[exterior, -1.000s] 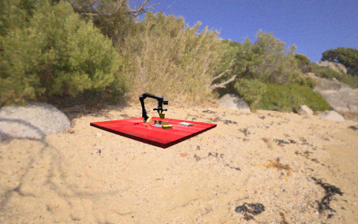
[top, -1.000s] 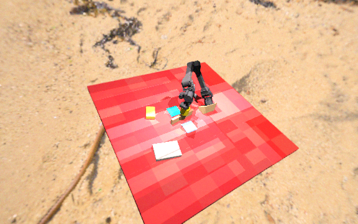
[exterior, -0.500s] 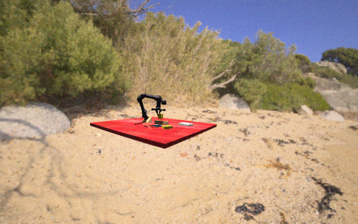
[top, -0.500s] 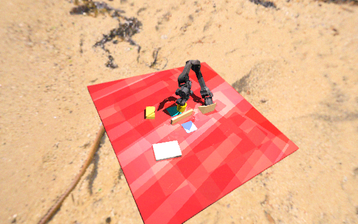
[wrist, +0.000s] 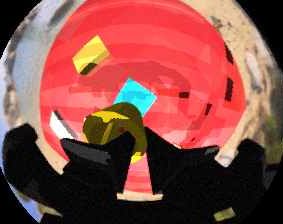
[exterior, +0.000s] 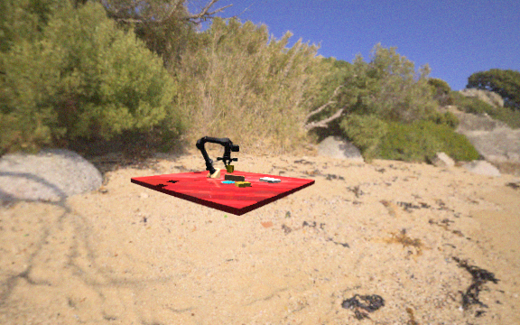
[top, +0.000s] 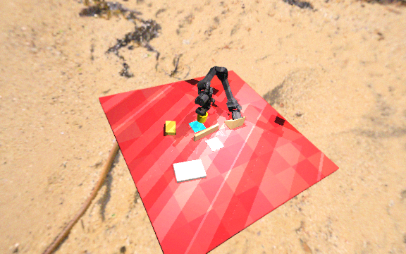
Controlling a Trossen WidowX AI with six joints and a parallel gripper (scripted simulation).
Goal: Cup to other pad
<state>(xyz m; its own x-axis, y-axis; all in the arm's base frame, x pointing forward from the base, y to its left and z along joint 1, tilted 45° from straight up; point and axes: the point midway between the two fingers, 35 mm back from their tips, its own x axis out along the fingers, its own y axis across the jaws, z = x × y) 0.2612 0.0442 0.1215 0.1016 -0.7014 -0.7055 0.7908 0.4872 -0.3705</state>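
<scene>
Right now the cyan pad is 30 mm ahead of my gripper tip, 10 mm to the right of it and 130 mm below it. Round my gripper tip: tan bar: 90 mm to the left, 100 mm below; then pale blue pad: 20 mm behind, 190 mm to the left, 130 mm below; then cup: 20 mm ahead, 20 mm to the left.
</scene>
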